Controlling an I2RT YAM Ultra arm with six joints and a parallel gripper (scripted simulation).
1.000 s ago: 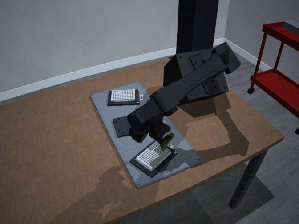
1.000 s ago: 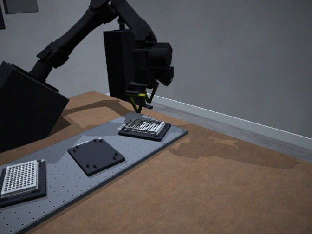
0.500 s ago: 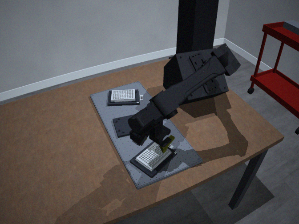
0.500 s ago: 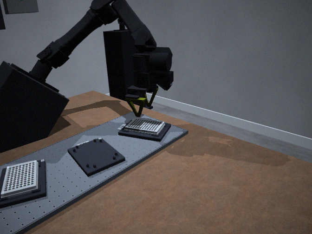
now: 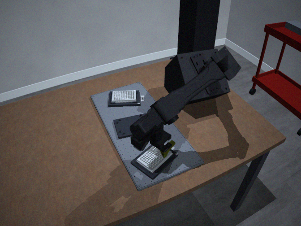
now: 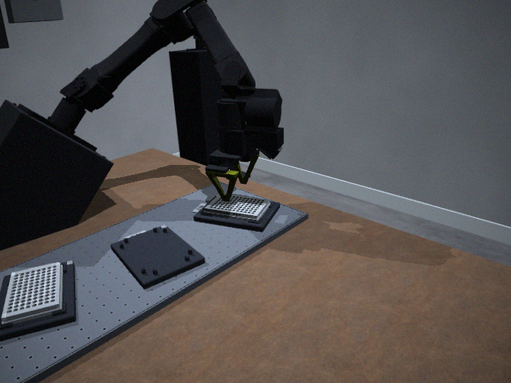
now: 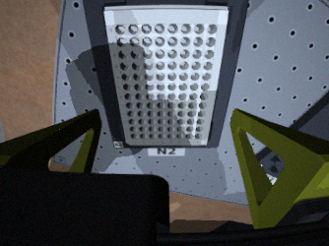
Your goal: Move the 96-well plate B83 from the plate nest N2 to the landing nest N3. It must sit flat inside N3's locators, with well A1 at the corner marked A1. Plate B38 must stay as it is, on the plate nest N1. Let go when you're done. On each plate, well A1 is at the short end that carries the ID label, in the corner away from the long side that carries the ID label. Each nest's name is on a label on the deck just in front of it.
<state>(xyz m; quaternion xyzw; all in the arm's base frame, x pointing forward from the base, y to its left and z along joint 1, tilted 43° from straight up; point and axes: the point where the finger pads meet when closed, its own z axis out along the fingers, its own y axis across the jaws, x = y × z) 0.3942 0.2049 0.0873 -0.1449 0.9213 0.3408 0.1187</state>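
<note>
My gripper is now 6 cm above the dark nest N2. The rest, counted from my hand: N2 label (9 cm behind, 6 cm below, 3 cm to the right); landing nest N3 (22 cm to the right, 6 cm below).
</note>
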